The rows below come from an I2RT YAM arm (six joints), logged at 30 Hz.
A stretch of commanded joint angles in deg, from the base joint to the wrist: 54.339 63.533 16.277 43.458 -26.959 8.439; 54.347 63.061 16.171 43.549 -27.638 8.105; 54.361 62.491 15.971 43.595 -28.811 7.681; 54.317 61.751 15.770 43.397 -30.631 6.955; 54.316 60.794 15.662 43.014 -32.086 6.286; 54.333 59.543 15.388 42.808 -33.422 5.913; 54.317 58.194 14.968 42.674 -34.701 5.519; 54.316 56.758 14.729 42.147 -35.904 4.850; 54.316 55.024 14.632 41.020 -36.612 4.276; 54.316 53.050 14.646 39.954 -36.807 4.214; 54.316 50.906 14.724 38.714 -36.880 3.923; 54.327 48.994 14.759 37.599 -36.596 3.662; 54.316 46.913 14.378 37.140 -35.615 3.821; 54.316 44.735 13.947 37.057 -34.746 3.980; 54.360 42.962 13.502 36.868 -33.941 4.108; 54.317 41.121 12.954 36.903 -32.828 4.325; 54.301 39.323 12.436 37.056 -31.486 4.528; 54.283 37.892 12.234 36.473 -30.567 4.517; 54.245 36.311 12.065 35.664 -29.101 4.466; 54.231 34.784 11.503 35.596 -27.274 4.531; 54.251 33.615 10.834 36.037 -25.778 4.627; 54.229 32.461 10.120 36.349 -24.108 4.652; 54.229 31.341 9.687 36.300 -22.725 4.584
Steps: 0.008 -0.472 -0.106 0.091 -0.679 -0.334; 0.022 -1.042 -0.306 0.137 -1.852 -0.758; -0.022 -1.782 -0.507 -0.061 -3.672 -1.484; -0.023 -2.739 -0.615 -0.444 -5.127 -2.153; -0.006 -3.990 -0.889 -0.650 -6.463 -2.526; -0.022 -5.339 -1.309 -0.784 -7.742 -2.920; -0.023 -6.775 -1.548 -1.311 -8.945 -3.589; -0.023 -8.509 -1.645 -2.438 -9.653 -4.163; -0.023 -10.483 -1.631 -3.504 -9.848 -4.225; -0.023 -12.627 -1.553 -4.744 -9.921 -4.516; -0.012 -14.539 -1.518 -5.859 -9.637 -4.777; -0.023 -16.620 -1.899 -6.318 -8.656 -4.618; -0.023 -18.798 -2.330 -6.401 -7.787 -4.459; 0.021 -20.571 -2.775 -6.590 -6.982 -4.331; -0.022 -22.412 -3.323 -6.555 -5.869 -4.114; -0.038 -24.210 -3.841 -6.402 -4.527 -3.911; -0.056 -25.641 -4.043 -6.985 -3.608 -3.922; -0.094 -27.222 -4.212 -7.794 -2.142 -3.973; -0.108 -28.749 -4.774 -7.862 -0.315 -3.908; -0.088 -29.918 -5.443 -7.421 1.181 -3.812; -0.110 -31.072 -6.157 -7.109 2.851 -3.787; -0.110 -32.192 -6.590 -7.158 4.234 -3.855
